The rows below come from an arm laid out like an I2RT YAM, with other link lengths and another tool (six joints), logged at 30 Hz.
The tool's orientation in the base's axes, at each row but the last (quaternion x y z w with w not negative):
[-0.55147 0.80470 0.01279 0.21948]
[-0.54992 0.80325 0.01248 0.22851]
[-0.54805 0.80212 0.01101 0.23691]
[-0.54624 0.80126 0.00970 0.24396]
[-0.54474 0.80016 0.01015 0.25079]
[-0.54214 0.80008 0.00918 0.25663]
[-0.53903 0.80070 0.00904 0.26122]
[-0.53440 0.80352 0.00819 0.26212]
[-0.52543 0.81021 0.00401 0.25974]
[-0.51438 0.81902 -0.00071 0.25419]
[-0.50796 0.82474 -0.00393 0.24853]
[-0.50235 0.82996 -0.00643 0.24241]
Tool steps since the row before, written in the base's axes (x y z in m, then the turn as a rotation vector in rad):
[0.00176 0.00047 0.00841 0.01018 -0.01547 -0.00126]
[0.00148 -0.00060 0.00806 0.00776 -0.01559 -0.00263]
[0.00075 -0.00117 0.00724 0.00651 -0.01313 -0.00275]
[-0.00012 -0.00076 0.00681 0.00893 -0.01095 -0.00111]
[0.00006 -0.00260 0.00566 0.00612 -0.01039 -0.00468]
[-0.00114 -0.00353 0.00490 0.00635 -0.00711 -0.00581]
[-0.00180 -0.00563 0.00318 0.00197 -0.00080 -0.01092]
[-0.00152 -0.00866 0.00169 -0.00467 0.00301 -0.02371]
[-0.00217 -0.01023 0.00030 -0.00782 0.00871 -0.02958]
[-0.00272 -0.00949 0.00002 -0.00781 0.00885 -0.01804]
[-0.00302 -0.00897 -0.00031 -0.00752 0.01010 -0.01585]
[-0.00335 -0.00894 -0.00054 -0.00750 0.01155 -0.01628]
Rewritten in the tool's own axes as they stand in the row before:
[-0.00402 -0.00325 -0.00688 0.01110 -0.01487 0.00053]
[-0.00297 -0.00342 -0.00686 0.01243 -0.01245 0.00087]
[-0.00203 -0.00288 -0.00647 0.01069 -0.01033 0.00119]
[-0.00204 -0.00191 -0.00626 0.00744 -0.01199 0.00129]
[-0.00010 -0.00256 -0.00568 0.00922 -0.00839 0.00347]
[0.00130 -0.00175 -0.00574 0.00680 -0.00694 0.00551]
[0.00398 -0.00164 -0.00515 0.00480 0.00087 0.01000]
[0.00712 -0.00285 -0.00462 0.00898 0.01165 0.01941]
[0.00924 -0.00281 -0.00402 0.00762 0.01846 0.02476]
[0.00892 -0.00218 -0.00362 0.00271 0.01548 0.01476]
[0.00875 -0.00174 -0.00319 0.00066 0.01528 0.01326]
[0.00896 -0.00151 -0.00298 -0.00039 0.01609 0.01399]

